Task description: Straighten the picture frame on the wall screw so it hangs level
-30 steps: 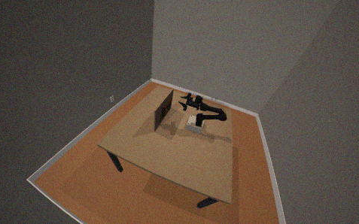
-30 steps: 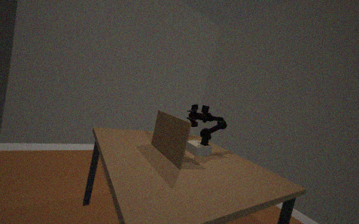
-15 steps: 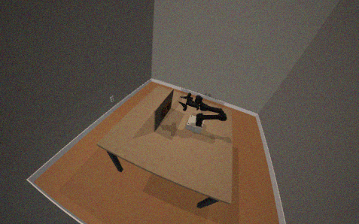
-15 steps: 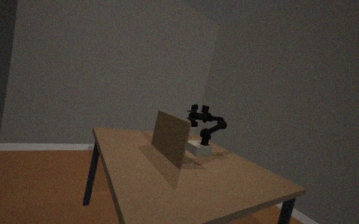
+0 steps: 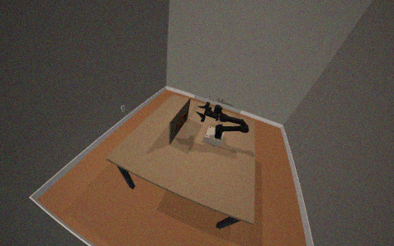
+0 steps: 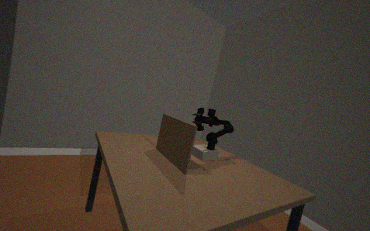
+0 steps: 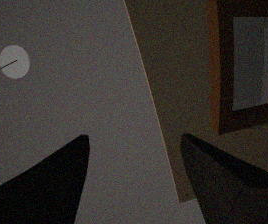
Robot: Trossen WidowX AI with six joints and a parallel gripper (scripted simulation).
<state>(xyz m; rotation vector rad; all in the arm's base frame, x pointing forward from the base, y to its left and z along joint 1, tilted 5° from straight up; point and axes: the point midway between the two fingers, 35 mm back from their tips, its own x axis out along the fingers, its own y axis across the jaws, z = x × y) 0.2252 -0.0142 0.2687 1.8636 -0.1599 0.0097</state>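
Now: the picture frame 130 mm ahead of my gripper tip, 10 mm to the left of it and 170 mm below it. The rest, counted from my gripper tip: wall panel (140 mm ahead, 180 mm below).
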